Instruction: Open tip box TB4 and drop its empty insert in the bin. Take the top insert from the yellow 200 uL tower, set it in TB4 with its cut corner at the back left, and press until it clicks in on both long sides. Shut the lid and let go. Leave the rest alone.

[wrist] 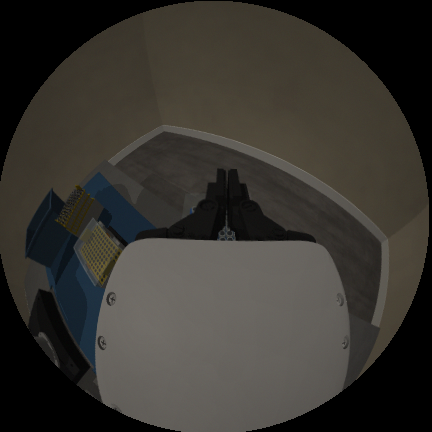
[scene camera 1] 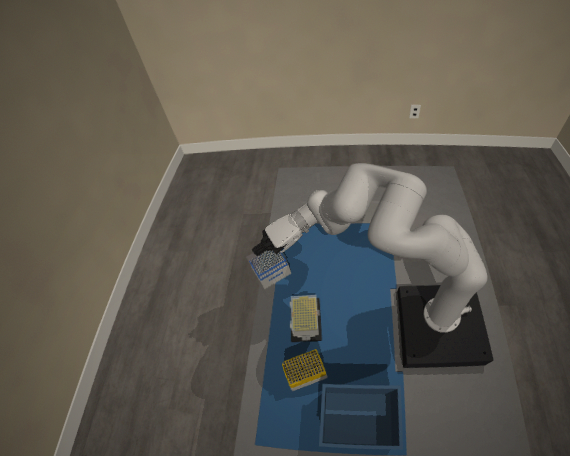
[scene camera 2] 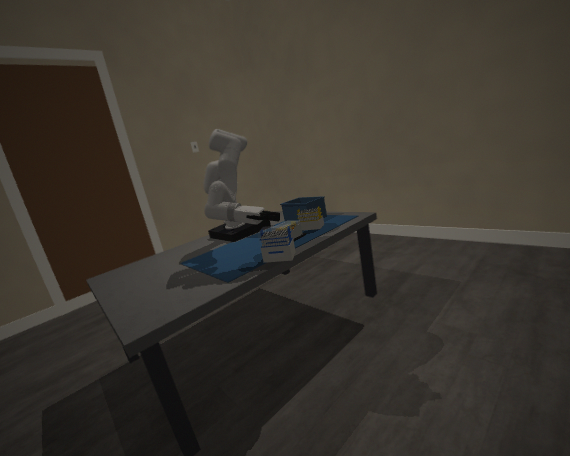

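A pale box with a yellow grid top (scene camera 1: 304, 312) (scene camera 2: 299, 230) (wrist: 102, 252), apparently TB4, sits on a dark base in mid-mat. A clear lid seems to cover it; its label and latches are too small to read. The yellow tower (scene camera 1: 304, 369) (scene camera 2: 311, 221) (wrist: 82, 215) stands turned beside it, in front in scene camera 1, with its top insert on. The blue bin (scene camera 1: 360, 445) (scene camera 2: 292, 207) (wrist: 39, 222) stands near the yellow tower; I make out no insert inside. My gripper (scene camera 1: 257, 248) (scene camera 2: 278, 216) (wrist: 225, 182) is shut and empty, away from TB4, over the blue tower's back edge.
A blue and white tip tower (scene camera 1: 272, 272) (scene camera 2: 278, 251) (wrist: 226, 234) stands under the gripper at the table's edge, mostly hidden by the fingers in the wrist view. The blue mat (scene camera 1: 350, 280) (scene camera 2: 232, 255) lies on the grey table (scene camera 1: 450, 400) (scene camera 2: 145, 305).
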